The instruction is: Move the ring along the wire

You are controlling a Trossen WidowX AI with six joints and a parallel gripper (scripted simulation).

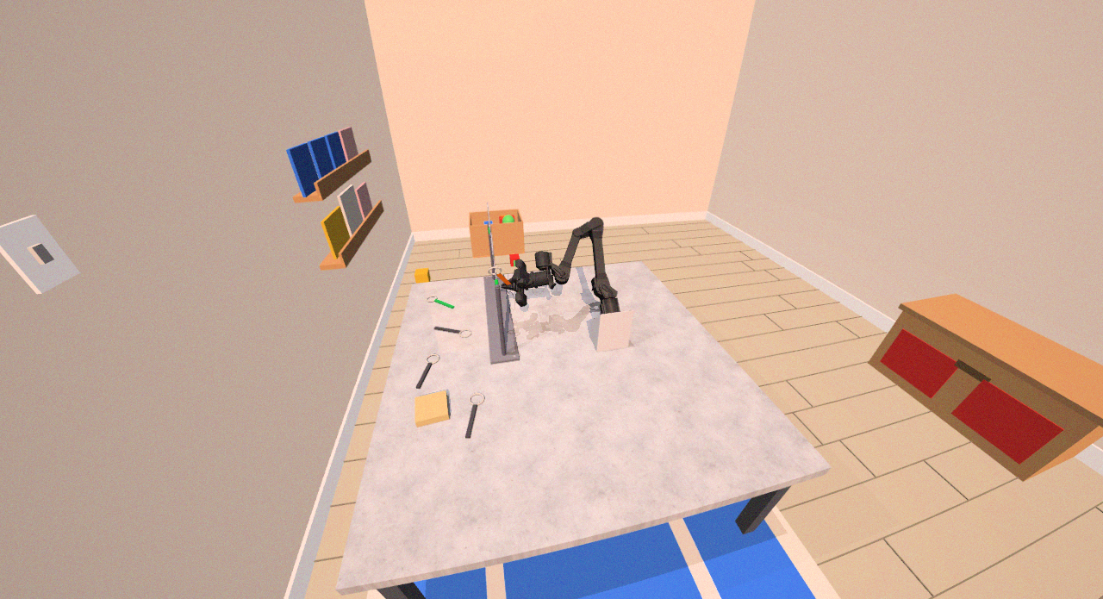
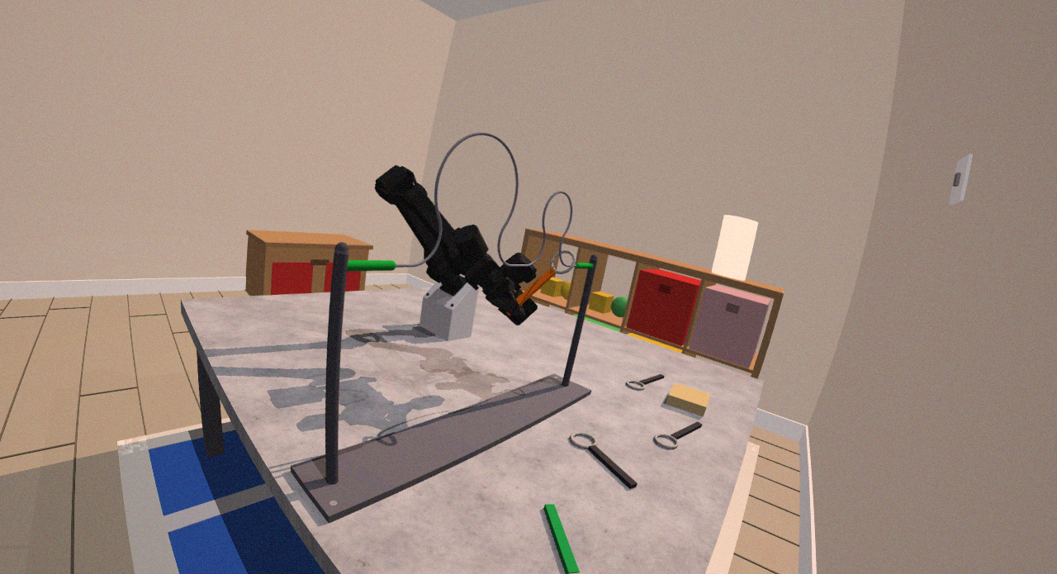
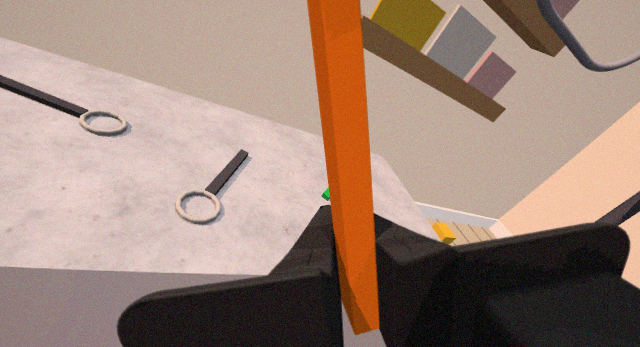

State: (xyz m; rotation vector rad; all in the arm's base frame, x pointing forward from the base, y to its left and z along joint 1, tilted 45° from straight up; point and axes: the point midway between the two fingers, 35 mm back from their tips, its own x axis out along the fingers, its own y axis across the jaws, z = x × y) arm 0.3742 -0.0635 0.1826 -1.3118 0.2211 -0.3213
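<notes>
Now: the ring with orange handle 8 cm above my gripper tip and 5 cm to the left of it. The rest, counted from my gripper tip: green-handled ring: 32 cm ahead, 22 cm to the right, 19 cm below; tan block: 42 cm to the left, 25 cm ahead, 18 cm below.
</notes>
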